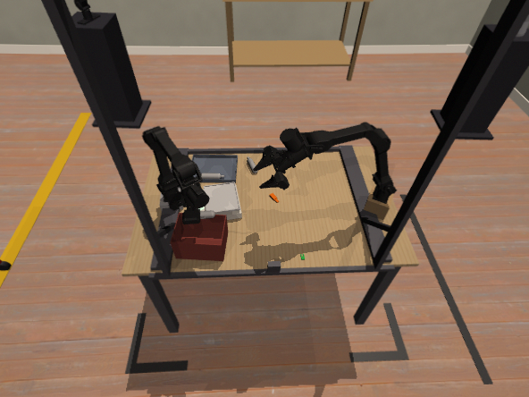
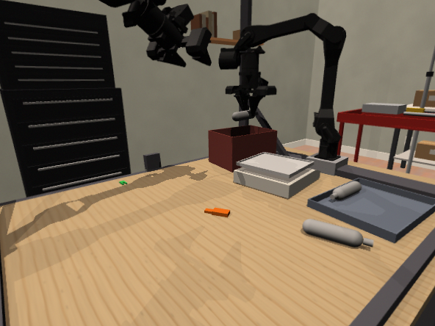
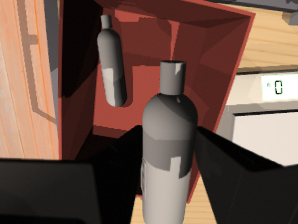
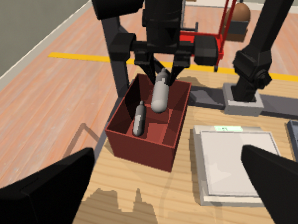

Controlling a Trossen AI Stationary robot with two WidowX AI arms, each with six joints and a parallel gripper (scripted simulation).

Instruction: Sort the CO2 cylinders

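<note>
Now: left hand 18 cm above the red scrap bin, 2 cm past it and 1 cm to the left of it. The rest, counted from my left hand: grey tray 45 cm ahead, 20 cm below; small orange piece 32 cm to the right, 26 cm ahead, 20 cm below; small green piece 44 cm to the right, 21 cm below, 6 cm behind.
</note>
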